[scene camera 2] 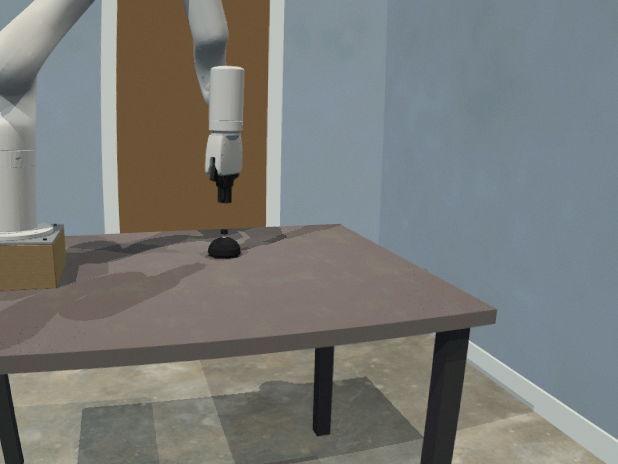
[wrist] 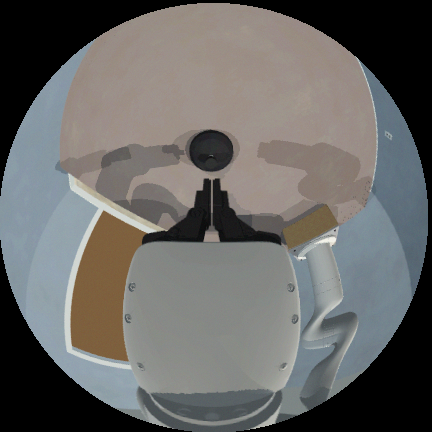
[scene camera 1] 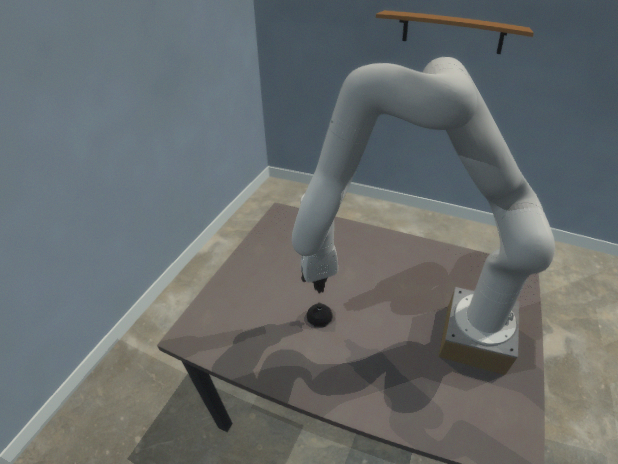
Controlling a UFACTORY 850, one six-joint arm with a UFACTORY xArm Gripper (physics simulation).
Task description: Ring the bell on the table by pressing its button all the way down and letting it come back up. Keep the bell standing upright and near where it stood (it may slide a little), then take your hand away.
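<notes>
A black dome-shaped bell (scene camera 1: 319, 316) (scene camera 2: 224, 248) (wrist: 211, 149) stands upright on the brown table (scene camera 1: 280, 235) (scene camera 2: 350, 295) (wrist: 215, 65). Its small black button (scene camera 2: 224, 231) stands up above the dome in the second scene view, with a short gap of lighter stem under it. My gripper (scene camera 1: 320, 291) (scene camera 2: 224, 201) (wrist: 211, 189) is shut, with nothing between its fingers. It points down and hangs above the bell, with a clear gap between the fingertips and the button. The fingers do not touch the bell.
The arm's base sits on a wooden block (scene camera 1: 475, 356) (scene camera 2: 27, 266) (wrist: 310, 226) on the table, to one side of the bell. A wooden wall shelf (scene camera 1: 455, 22) is high on the back wall. A brown door (scene camera 2: 165, 115) (wrist: 100, 290) is beyond the table.
</notes>
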